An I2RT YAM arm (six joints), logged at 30 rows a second.
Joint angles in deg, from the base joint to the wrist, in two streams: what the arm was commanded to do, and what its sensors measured. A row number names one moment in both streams.
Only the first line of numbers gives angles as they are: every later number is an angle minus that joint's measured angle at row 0.
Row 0, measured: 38.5, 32.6, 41.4, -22.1, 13.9, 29.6
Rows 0 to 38, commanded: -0.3, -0.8, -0.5, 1.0, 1.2, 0.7; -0.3, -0.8, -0.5, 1.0, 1.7, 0.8; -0.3, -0.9, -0.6, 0.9, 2.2, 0.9; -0.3, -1.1, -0.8, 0.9, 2.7, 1.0; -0.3, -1.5, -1.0, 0.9, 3.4, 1.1; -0.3, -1.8, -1.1, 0.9, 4.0, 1.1; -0.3, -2.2, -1.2, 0.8, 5.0, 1.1; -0.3, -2.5, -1.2, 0.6, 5.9, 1.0; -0.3, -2.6, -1.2, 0.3, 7.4, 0.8; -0.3, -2.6, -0.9, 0.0, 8.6, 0.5; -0.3, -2.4, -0.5, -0.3, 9.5, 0.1; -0.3, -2.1, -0.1, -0.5, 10.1, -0.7; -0.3, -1.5, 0.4, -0.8, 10.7, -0.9; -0.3, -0.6, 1.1, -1.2, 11.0, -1.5; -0.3, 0.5, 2.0, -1.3, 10.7, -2.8; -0.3, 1.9, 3.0, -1.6, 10.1, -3.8; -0.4, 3.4, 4.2, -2.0, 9.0, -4.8; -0.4, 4.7, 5.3, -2.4, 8.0, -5.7; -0.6, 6.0, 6.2, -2.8, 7.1, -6.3; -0.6, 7.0, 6.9, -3.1, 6.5, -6.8; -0.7, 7.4, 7.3, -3.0, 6.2, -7.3; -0.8, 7.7, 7.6, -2.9, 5.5, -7.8; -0.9, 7.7, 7.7, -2.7, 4.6, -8.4; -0.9, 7.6, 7.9, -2.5, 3.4, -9.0; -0.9, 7.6, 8.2, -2.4, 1.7, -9.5; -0.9, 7.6, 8.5, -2.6, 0.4, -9.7; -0.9, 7.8, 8.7, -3.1, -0.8, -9.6; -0.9, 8.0, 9.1, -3.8, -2.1, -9.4; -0.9, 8.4, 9.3, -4.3, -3.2, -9.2; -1.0, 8.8, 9.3, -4.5, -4.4, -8.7; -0.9, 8.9, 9.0, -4.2, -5.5, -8.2; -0.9, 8.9, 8.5, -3.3, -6.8, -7.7; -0.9, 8.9, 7.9, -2.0, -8.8, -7.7; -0.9, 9.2, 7.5, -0.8, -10.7, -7.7; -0.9, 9.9, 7.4, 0.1, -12.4, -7.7; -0.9, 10.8, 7.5, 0.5, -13.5, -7.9; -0.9, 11.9, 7.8, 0.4, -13.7, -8.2; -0.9, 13.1, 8.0, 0.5, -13.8, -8.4; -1.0, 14.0, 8.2, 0.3, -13.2, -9.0
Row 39, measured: -0.7, 10.9, 6.7, -3.0, -9.1, -7.7
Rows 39 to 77, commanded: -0.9, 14.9, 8.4, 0.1, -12.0, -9.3; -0.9, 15.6, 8.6, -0.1, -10.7, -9.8; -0.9, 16.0, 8.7, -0.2, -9.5, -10.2; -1.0, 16.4, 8.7, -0.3, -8.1, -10.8; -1.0, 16.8, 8.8, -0.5, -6.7, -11.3; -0.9, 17.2, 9.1, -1.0, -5.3, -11.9; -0.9, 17.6, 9.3, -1.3, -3.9, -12.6; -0.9, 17.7, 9.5, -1.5, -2.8, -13.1; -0.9, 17.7, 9.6, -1.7, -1.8, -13.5; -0.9, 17.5, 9.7, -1.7, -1.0, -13.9; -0.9, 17.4, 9.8, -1.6, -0.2, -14.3; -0.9, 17.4, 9.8, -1.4, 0.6, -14.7; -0.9, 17.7, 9.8, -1.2, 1.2, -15.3; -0.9, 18.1, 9.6, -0.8, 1.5, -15.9; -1.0, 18.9, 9.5, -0.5, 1.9, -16.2; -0.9, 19.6, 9.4, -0.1, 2.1, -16.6; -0.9, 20.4, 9.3, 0.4, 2.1, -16.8; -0.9, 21.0, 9.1, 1.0, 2.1, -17.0; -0.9, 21.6, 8.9, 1.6, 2.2, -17.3; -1.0, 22.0, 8.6, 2.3, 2.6, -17.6; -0.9, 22.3, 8.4, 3.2, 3.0, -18.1; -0.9, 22.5, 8.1, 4.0, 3.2, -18.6; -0.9, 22.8, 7.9, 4.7, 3.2, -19.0; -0.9, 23.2, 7.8, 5.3, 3.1, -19.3; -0.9, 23.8, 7.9, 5.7, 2.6, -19.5; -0.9, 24.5, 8.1, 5.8, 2.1, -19.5; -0.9, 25.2, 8.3, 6.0, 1.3, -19.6; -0.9, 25.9, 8.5, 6.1, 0.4, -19.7; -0.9, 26.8, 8.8, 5.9, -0.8, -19.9; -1.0, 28.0, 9.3, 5.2, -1.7, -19.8; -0.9, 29.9, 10.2, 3.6, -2.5, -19.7; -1.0, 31.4, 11.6, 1.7, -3.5, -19.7; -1.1, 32.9, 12.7, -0.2, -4.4, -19.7; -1.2, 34.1, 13.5, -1.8, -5.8, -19.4; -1.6, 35.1, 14.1, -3.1, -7.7, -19.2; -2.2, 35.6, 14.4, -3.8, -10.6, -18.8; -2.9, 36.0, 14.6, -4.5, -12.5, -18.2; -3.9, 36.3, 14.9, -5.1, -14.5, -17.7; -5.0, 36.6, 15.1, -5.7, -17.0, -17.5
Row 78, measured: -1.8, 35.6, 12.7, 0.6, -7.8, -18.2
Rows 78 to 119, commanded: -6.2, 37.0, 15.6, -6.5, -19.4, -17.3; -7.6, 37.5, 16.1, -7.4, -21.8, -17.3; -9.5, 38.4, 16.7, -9.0, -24.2, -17.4; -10.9, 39.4, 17.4, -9.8, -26.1, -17.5; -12.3, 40.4, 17.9, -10.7, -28.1, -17.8; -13.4, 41.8, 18.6, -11.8, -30.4, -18.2; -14.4, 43.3, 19.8, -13.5, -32.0, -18.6; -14.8, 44.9, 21.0, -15.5, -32.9, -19.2; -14.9, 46.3, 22.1, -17.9, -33.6, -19.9; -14.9, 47.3, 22.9, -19.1, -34.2, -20.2; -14.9, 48.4, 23.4, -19.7, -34.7, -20.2; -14.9, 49.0, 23.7, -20.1, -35.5, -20.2; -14.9, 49.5, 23.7, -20.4, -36.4, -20.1; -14.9, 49.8, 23.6, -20.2, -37.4, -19.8; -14.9, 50.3, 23.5, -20.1, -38.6, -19.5; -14.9, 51.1, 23.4, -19.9, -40.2, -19.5; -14.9, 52.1, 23.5, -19.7, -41.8, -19.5; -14.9, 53.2, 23.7, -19.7, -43.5, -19.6; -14.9, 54.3, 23.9, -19.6, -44.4, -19.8; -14.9, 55.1, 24.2, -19.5, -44.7, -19.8; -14.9, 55.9, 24.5, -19.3, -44.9, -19.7; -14.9, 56.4, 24.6, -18.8, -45.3, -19.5; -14.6, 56.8, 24.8, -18.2, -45.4, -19.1; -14.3, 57.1, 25.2, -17.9, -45.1, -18.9; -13.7, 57.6, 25.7, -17.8, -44.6, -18.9; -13.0, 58.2, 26.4, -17.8, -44.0, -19.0; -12.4, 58.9, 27.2, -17.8, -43.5, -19.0; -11.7, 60.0, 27.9, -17.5, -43.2, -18.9; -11.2, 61.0, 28.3, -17.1, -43.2, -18.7; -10.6, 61.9, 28.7, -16.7, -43.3, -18.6; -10.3, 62.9, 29.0, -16.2, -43.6, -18.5; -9.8, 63.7, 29.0, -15.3, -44.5, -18.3; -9.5, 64.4, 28.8, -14.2, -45.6, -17.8; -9.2, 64.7, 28.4, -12.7, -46.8, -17.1; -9.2, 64.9, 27.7, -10.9, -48.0, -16.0; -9.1, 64.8, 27.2, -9.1, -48.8, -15.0; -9.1, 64.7, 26.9, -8.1, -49.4, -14.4; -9.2, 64.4, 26.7, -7.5, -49.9, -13.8; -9.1, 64.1, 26.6, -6.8, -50.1, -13.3; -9.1, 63.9, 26.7, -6.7, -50.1, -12.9; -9.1, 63.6, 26.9, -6.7, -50.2, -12.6; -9.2, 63.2, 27.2, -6.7, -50.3, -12.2
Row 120, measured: -10.7, 63.3, 27.3, -10.5, -47.2, -14.6
